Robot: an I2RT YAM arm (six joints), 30 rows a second.
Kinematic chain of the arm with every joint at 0, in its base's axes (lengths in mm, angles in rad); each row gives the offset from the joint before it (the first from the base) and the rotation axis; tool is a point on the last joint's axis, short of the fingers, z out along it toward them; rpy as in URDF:
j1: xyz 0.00 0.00 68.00 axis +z
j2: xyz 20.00 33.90 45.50 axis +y
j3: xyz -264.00 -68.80 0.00 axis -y
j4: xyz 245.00 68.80 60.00 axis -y
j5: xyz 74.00 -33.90 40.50 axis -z
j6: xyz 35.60 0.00 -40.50 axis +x
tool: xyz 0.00 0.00 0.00 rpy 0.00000 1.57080 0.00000
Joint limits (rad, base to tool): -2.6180..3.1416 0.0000..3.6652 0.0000..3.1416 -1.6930..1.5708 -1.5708..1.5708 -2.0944..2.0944
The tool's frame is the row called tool.
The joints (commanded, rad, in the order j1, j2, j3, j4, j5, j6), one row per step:
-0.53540, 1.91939, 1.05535, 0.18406, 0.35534, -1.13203
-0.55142, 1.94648, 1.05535, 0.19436, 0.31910, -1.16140
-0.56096, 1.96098, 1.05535, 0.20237, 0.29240, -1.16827
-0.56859, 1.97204, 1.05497, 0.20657, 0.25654, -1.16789
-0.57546, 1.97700, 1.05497, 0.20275, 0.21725, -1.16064
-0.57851, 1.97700, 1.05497, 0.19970, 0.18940, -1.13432
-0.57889, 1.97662, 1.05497, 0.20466, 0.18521, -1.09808
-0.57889, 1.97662, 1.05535, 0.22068, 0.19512, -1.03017
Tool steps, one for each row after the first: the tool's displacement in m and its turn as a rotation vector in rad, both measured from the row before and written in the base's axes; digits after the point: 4 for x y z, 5 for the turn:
-0.0013, -0.0053, -0.0097, 0.01509, 0.02185, 0.02958
-0.0007, -0.0030, -0.0050, 0.01487, 0.00083, 0.01510
-0.0005, -0.0019, -0.0042, 0.02373, -0.00659, 0.01940
-0.0008, -0.0012, -0.0024, 0.02996, -0.01087, 0.01818
-0.0002, -0.0002, -0.0004, 0.03040, -0.02249, 0.00086
0.0003, -0.0002, 0.0005, 0.01812, -0.02628, -0.02070
0.0008, -0.0009, 0.0015, 0.02099, -0.04864, -0.05093

